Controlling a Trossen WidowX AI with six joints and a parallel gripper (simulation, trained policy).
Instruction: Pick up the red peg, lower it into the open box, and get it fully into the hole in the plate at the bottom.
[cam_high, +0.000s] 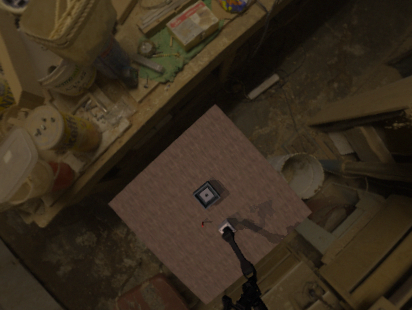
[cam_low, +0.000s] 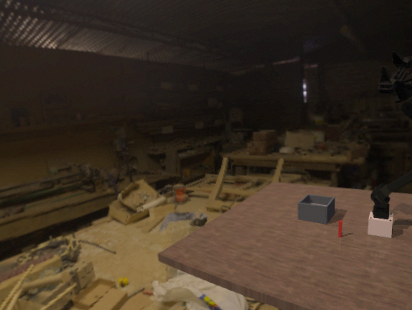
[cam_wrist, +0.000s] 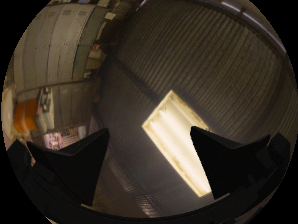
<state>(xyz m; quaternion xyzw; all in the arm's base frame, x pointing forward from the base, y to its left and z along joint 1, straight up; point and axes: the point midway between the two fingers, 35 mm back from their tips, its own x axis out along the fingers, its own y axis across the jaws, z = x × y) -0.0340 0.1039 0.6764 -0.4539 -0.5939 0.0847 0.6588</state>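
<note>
The red peg lies 740 mm below my gripper tip and 190 mm ahead of it. The rest, counted from my gripper tip: grey box (750 mm below, 360 mm ahead, 190 mm to the right); light grey plate (740 mm below, 360 mm ahead, 190 mm to the right).
</note>
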